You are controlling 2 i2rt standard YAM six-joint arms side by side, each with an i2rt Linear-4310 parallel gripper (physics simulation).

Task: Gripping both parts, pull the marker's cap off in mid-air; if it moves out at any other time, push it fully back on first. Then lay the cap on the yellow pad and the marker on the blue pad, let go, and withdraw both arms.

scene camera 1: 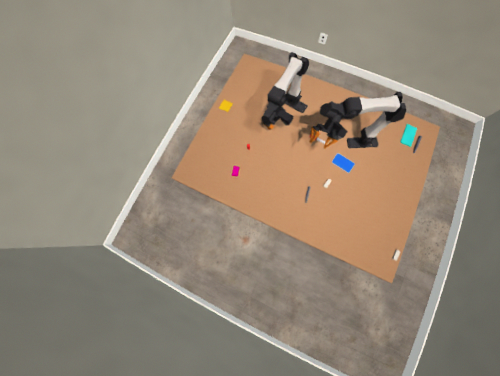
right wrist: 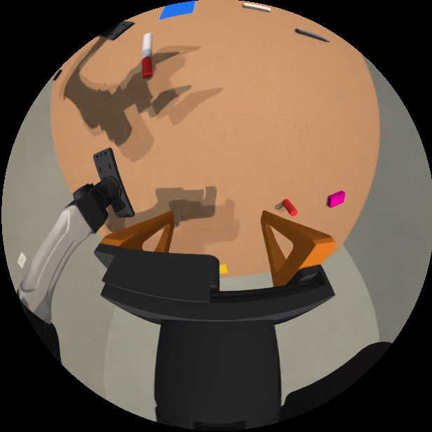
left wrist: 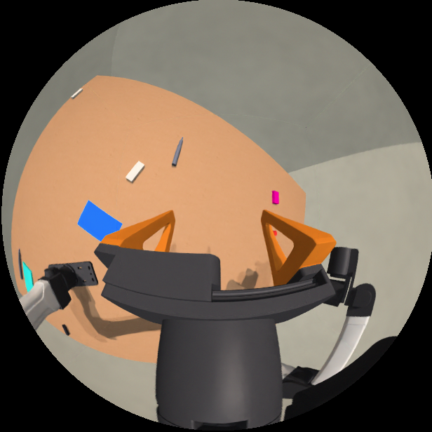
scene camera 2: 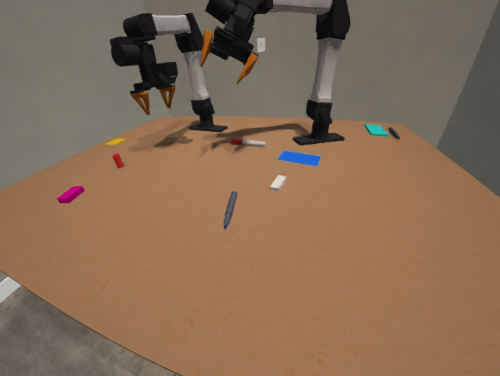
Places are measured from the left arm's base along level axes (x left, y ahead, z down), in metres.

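Where they show: left gripper, fingertip midpoint: (scene camera 1: 317, 145) (scene camera 2: 219, 74); right gripper, fingertip midpoint: (scene camera 1: 273, 122) (scene camera 2: 159, 111); left arm's base, origin of the base link: (scene camera 1: 362, 142) (scene camera 2: 318, 139); right arm's base, origin of the base link: (scene camera 1: 292, 103) (scene camera 2: 207, 128).
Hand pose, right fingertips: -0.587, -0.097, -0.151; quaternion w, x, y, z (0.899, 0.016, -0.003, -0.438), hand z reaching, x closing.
Note:
Each offset is from my right fingertips to the top centre of the thing, as dx, dy, dz.
The marker @[+0.304, +0.067, +0.131] (scene camera 1: 321, 140) (scene camera 2: 256, 143) (right wrist: 147, 45) has a white body and lies on the brown table, with its red cap @[+0.265, +0.042, +0.130] (scene camera 2: 236, 142) (right wrist: 147, 67) on one end. In the left wrist view the marker does not show. My left gripper (scene camera 1: 323, 141) (scene camera 2: 220, 75) (left wrist: 217, 214) is open and empty, high above the marker. My right gripper (scene camera 2: 159, 111) (right wrist: 217, 215) is open and empty, raised above the table on the picture's left. The yellow pad @[-0.314, -0.249, +0.150] (scene camera 1: 225, 105) (scene camera 2: 115, 142) (right wrist: 223, 269) lies at the far left. The blue pad @[+0.440, +0.228, +0.150] (scene camera 1: 343, 163) (scene camera 2: 299, 158) (left wrist: 98, 220) (right wrist: 178, 10) lies right of the marker.
A red cylinder @[-0.163, +0.091, +0.103] (scene camera 1: 248, 146) (scene camera 2: 118, 160) (right wrist: 290, 207), a magenta block @[-0.254, +0.246, +0.136] (scene camera 1: 235, 171) (scene camera 2: 71, 194), a dark pen @[+0.187, +0.427, +0.136] (scene camera 1: 307, 194) (scene camera 2: 230, 210) and a white block @[+0.320, +0.360, +0.139] (scene camera 1: 327, 183) (scene camera 2: 278, 183) lie in front. A teal pad @[+0.912, +0.059, +0.143] (scene camera 1: 409, 135) (scene camera 2: 376, 130) and a dark stick @[+0.949, +0.132, +0.133] (scene camera 1: 417, 144) lie at the right.

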